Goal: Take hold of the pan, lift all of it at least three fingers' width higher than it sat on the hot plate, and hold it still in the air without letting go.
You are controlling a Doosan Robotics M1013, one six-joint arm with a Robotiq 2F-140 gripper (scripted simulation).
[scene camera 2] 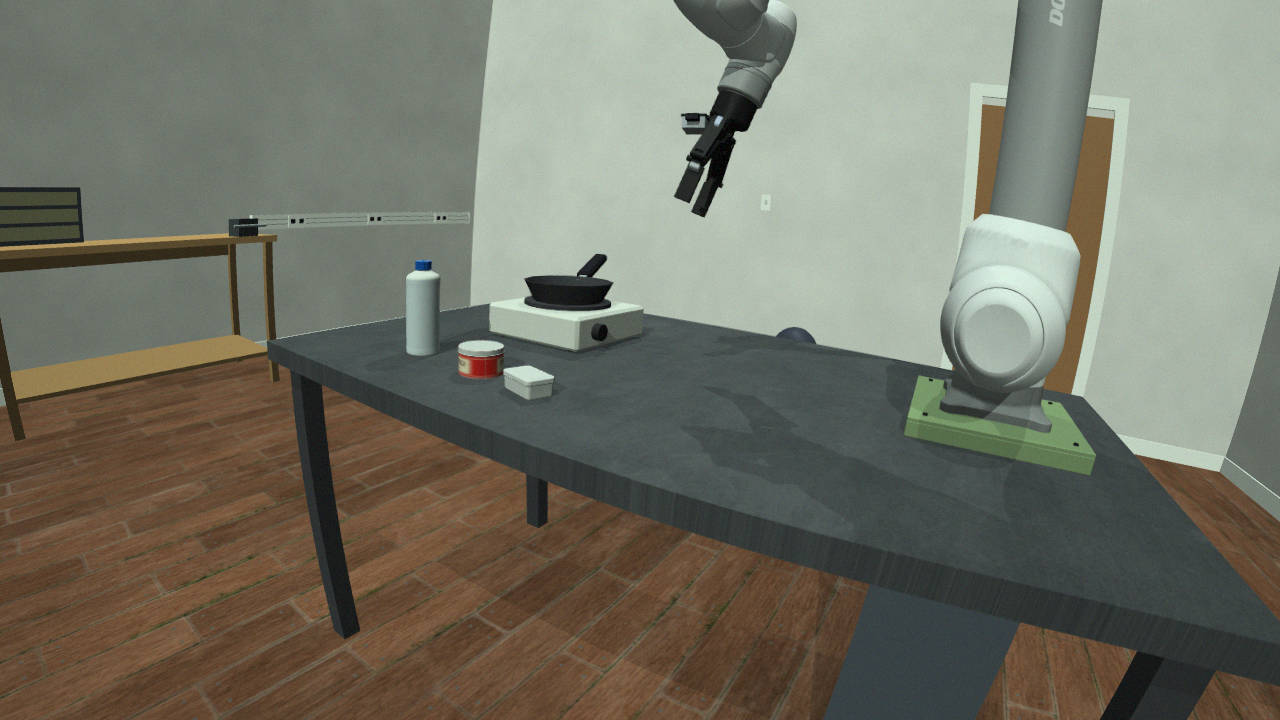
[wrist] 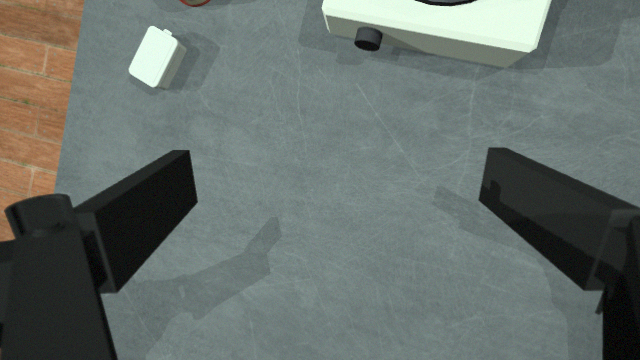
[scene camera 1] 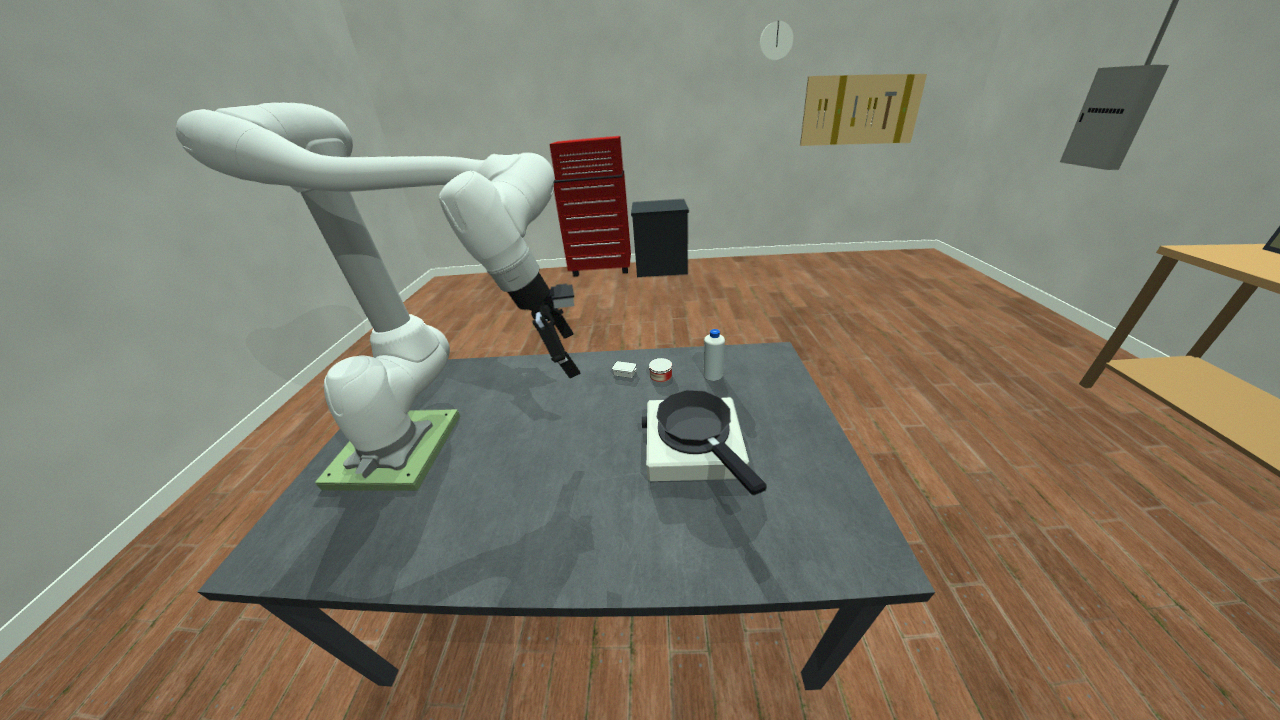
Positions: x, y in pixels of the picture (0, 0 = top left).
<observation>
My gripper shows in scene camera 2 (690, 207), in the wrist view and in scene camera 1. A black pan shows in scene camera 2 and in scene camera 1; in the wrist view it is out of frame. The same spot on the black pan: (scene camera 2: 586, 290) is (scene camera 1: 663, 406). The same spot on my gripper: (wrist: 65, 258) is (scene camera 1: 557, 311).
</observation>
